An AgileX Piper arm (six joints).
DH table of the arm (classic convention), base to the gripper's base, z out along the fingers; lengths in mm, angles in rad. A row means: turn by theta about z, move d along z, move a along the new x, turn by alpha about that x. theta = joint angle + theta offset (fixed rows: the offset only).
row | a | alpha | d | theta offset
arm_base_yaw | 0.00 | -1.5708 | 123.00 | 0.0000
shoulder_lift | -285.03 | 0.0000 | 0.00 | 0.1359
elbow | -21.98 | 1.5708 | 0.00 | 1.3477
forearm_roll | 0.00 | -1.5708 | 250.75 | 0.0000
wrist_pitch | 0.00 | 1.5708 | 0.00 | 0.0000
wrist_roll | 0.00 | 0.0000 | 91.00 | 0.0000
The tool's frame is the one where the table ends.
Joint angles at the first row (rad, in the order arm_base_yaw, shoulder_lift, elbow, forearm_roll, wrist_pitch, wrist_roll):
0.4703, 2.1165, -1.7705, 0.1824, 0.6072, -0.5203
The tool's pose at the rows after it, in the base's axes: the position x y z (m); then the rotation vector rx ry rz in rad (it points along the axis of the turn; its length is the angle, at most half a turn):
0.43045 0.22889 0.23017 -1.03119 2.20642 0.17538
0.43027 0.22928 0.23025 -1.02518 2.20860 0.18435
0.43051 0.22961 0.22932 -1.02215 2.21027 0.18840
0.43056 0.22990 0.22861 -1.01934 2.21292 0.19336
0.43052 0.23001 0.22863 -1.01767 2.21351 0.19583
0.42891 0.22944 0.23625 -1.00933 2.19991 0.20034
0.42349 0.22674 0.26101 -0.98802 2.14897 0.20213
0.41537 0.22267 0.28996 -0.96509 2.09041 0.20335
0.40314 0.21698 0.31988 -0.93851 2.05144 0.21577
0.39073 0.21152 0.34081 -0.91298 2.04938 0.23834
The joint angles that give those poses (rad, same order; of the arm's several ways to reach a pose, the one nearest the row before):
0.4689, 2.1223, -1.7706, 0.1869, 0.6072, -0.5203
0.4689, 2.1223, -1.7705, 0.1953, 0.6072, -0.5203
0.4689, 2.1245, -1.7705, 0.1994, 0.6055, -0.5203
0.4689, 2.1260, -1.7705, 0.2041, 0.6055, -0.5203
0.4689, 2.1260, -1.7705, 0.2064, 0.6055, -0.5203
0.4689, 2.1105, -1.7705, 0.2107, 0.6055, -0.5203
0.4689, 2.0598, -1.7705, 0.2129, 0.6010, -0.5203
0.4689, 1.9993, -1.7705, 0.2144, 0.5987, -0.5203
0.4689, 1.9320, -1.7705, 0.2169, 0.6194, -0.5071
0.4689, 1.8780, -1.7680, 0.2192, 0.6579, -0.4791

